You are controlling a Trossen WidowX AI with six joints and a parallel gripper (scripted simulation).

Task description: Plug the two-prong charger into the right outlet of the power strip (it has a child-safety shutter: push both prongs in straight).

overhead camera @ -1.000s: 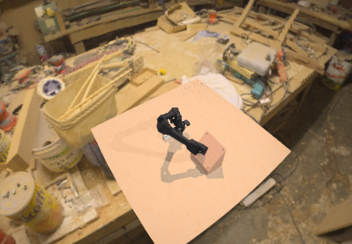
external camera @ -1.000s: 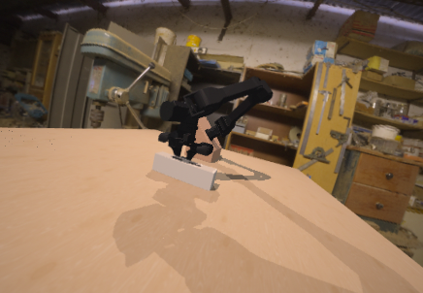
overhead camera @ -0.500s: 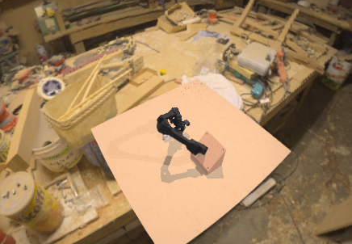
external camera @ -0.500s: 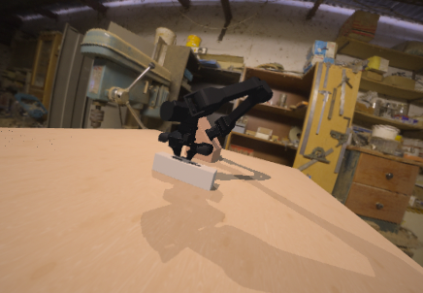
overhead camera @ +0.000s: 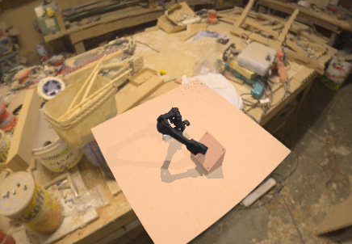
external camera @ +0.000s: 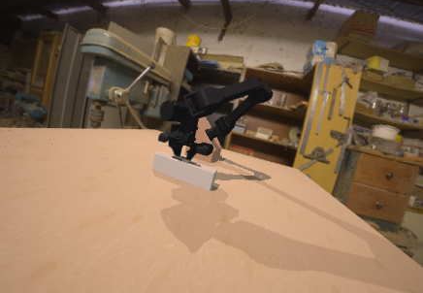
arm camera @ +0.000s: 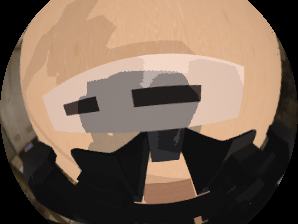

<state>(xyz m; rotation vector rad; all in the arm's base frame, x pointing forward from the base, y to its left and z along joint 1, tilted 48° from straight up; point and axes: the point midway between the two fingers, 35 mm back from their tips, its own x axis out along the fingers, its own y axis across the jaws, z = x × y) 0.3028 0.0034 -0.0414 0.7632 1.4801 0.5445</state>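
My gripper tip is 20 mm short of the two-prong charger and 10 mm below it.
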